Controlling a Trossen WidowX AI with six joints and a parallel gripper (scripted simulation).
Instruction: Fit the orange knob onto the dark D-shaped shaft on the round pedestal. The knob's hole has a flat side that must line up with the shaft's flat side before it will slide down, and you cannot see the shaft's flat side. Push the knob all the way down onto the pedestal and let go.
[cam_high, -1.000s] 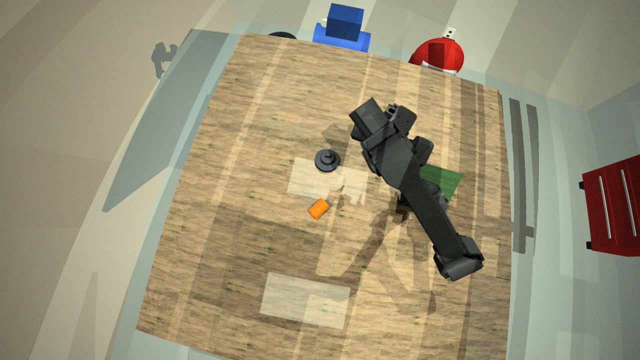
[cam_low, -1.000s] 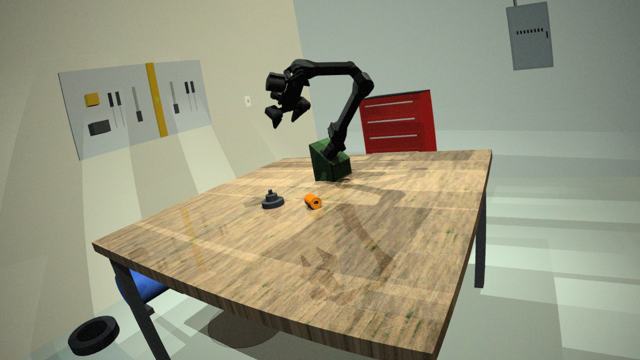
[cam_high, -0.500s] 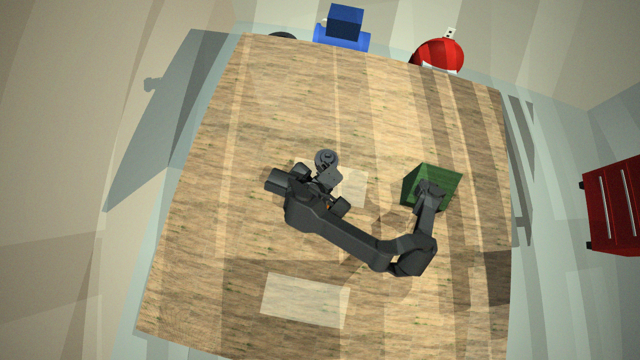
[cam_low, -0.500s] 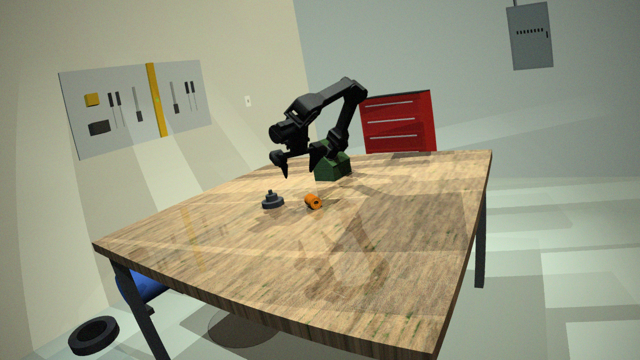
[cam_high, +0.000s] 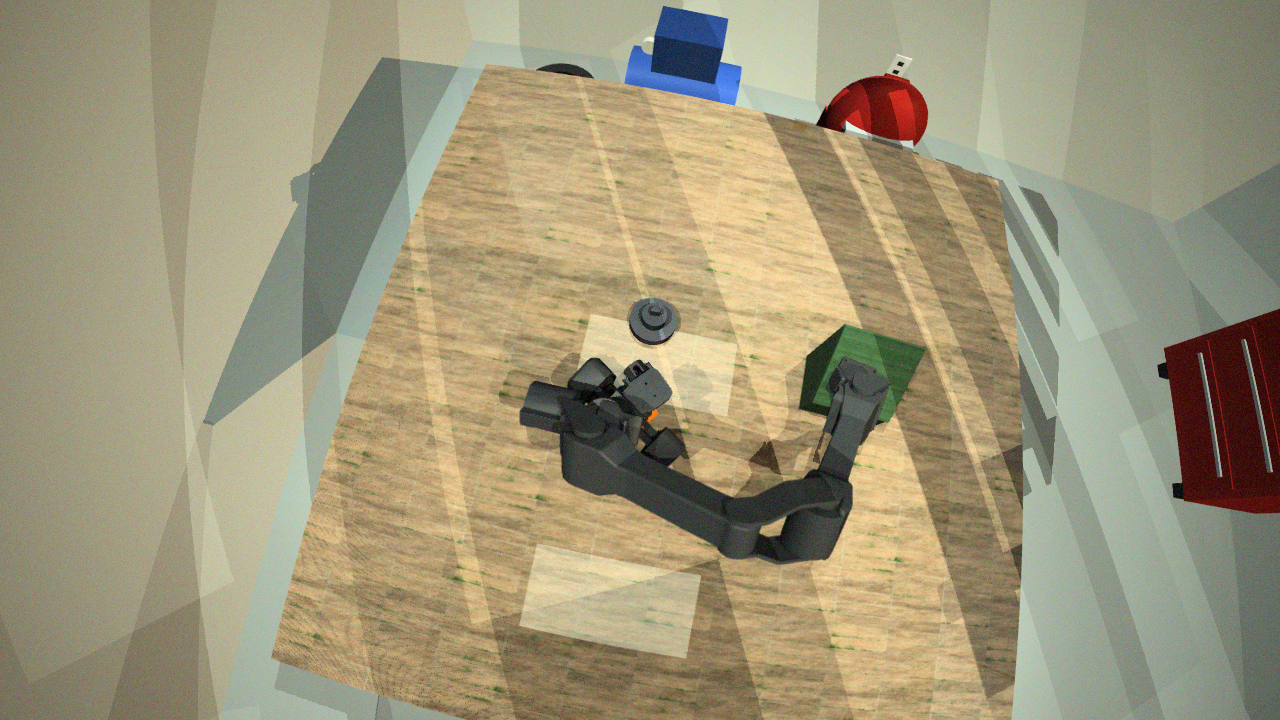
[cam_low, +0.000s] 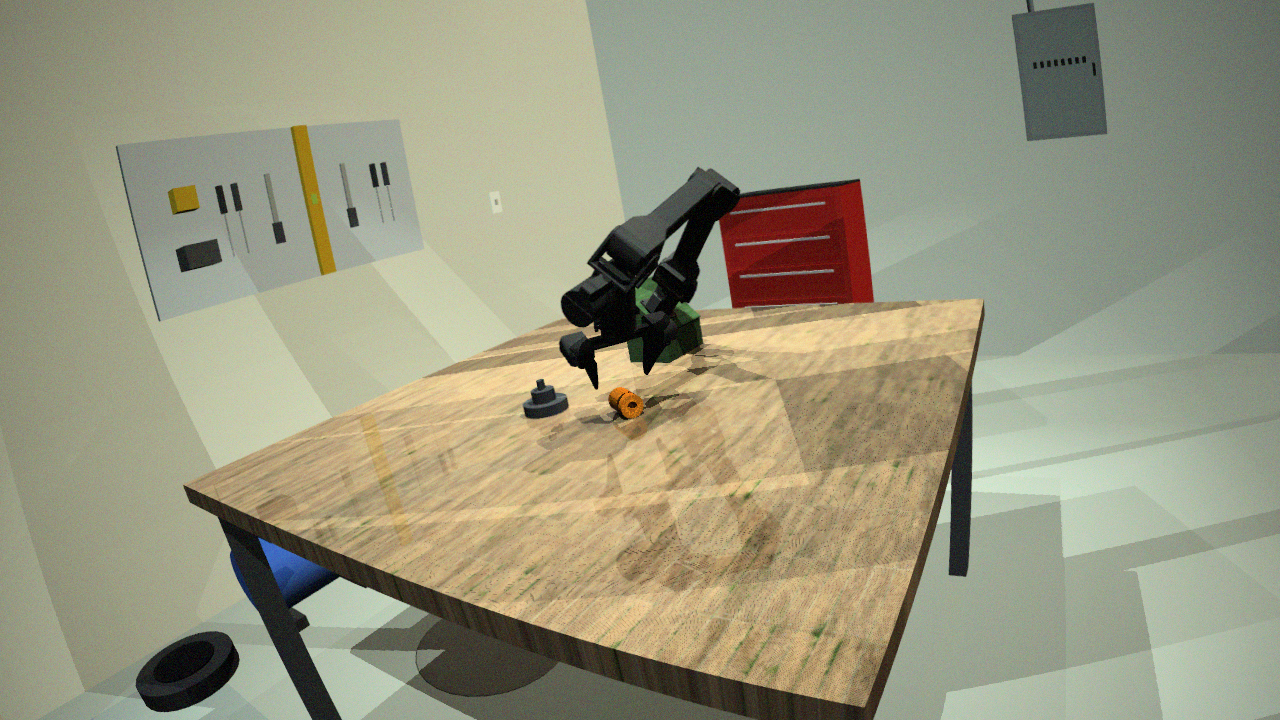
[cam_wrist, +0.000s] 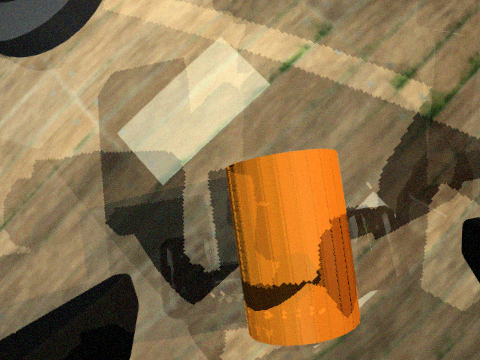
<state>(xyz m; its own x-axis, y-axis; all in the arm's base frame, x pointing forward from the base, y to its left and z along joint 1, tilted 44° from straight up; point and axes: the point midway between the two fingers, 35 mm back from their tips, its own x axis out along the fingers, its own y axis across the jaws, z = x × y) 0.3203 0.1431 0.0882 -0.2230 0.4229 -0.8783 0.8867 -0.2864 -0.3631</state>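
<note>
The orange knob is 40 mm below my gripper tip. Round my gripper tip: shaft (20 mm ahead, 180 mm to the right, 30 mm below).
</note>
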